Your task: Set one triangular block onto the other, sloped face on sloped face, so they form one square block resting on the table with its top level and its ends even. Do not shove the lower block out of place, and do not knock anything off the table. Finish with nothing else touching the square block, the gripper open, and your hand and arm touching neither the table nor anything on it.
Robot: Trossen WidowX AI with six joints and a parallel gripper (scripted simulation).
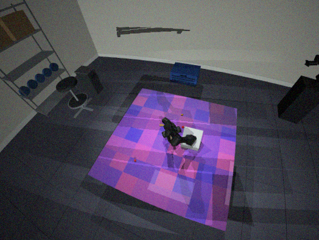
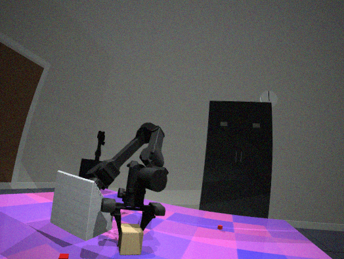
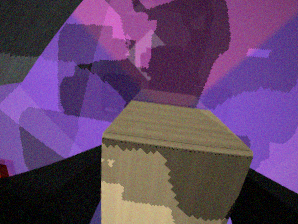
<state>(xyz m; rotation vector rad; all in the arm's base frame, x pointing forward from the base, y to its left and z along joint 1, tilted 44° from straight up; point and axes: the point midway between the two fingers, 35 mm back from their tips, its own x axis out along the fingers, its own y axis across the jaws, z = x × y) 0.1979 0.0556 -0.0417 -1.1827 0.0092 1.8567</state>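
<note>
The triangular block lies 1 cm above my gripper tip. Also, from my gripper tip: flat tan piece: 17 cm ahead, 11 cm to the right, 4 cm below.
</note>
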